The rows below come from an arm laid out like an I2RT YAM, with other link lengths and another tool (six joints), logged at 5 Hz.
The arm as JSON. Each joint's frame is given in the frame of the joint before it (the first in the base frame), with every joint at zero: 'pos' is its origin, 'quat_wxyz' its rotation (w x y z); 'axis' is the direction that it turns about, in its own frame. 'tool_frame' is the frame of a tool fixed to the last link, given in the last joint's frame.
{
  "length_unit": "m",
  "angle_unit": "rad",
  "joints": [
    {
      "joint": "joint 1",
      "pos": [
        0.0,
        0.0,
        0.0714
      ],
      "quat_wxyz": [
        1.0,
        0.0,
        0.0,
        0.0
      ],
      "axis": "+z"
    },
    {
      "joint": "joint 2",
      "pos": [
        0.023,
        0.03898,
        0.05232
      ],
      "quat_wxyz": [
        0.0,
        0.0,
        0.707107,
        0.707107
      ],
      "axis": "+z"
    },
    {
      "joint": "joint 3",
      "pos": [
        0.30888,
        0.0,
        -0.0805
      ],
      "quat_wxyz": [
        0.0,
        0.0,
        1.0,
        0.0
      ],
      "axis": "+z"
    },
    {
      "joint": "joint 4",
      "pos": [
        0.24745,
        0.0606,
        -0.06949
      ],
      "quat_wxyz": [
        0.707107,
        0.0,
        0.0,
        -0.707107
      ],
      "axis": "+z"
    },
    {
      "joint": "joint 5",
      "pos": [
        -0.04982,
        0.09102,
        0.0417
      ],
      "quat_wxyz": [
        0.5,
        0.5,
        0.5,
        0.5
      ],
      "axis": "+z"
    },
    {
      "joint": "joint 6",
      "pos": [
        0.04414,
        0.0,
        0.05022
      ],
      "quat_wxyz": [
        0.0,
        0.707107,
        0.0,
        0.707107
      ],
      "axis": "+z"
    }
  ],
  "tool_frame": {
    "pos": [
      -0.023,
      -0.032,
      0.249
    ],
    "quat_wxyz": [
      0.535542,
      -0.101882,
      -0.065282,
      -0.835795
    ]
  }
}
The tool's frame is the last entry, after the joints.
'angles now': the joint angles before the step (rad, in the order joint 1, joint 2, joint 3, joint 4, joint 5, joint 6). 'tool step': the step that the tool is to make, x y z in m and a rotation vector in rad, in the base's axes. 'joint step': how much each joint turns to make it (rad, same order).
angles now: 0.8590, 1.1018, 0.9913, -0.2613, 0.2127, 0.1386
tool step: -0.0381, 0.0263, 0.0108, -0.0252, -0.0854, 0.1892
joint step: 0.0000, -0.0854, -0.0742, 0.0450, -0.1510, -0.1413
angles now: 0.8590, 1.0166, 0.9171, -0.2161, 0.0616, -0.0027
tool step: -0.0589, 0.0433, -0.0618, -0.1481, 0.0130, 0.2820
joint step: 0.0030, 0.0119, -0.0661, -0.0533, -0.2272, -0.1840
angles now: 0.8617, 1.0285, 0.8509, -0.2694, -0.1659, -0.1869
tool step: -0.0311, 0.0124, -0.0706, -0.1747, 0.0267, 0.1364
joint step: 0.0323, 0.0736, -0.0232, -0.0798, -0.0432, -0.1337
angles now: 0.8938, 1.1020, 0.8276, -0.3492, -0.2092, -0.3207
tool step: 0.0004, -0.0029, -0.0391, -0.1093, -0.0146, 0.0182
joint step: 0.0259, 0.0589, -0.0154, -0.0133, 0.0548, -0.0582
